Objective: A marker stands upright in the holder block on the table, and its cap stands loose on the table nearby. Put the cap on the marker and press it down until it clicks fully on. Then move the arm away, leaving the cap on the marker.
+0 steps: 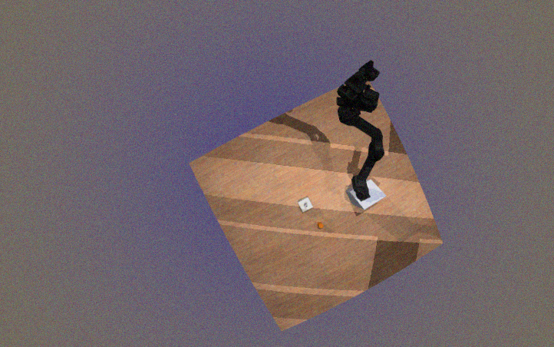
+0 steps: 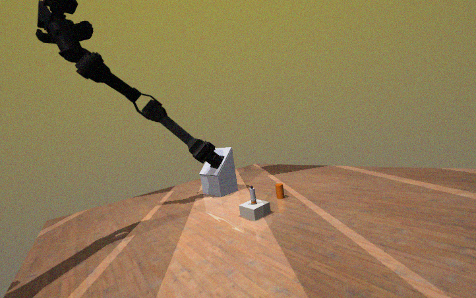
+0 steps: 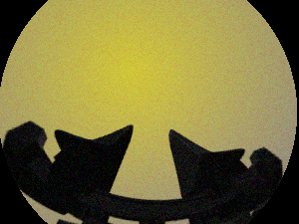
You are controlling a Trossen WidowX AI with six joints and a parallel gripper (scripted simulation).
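My gripper tip is 73 cm above the orange cap, 59 cm to the right of it and 29 cm short of it. Round my gripper tip: grey marker (69 cm below, 43 cm to the left, 32 cm ahead); then grey holder block (74 cm below, 43 cm to the left, 32 cm ahead).
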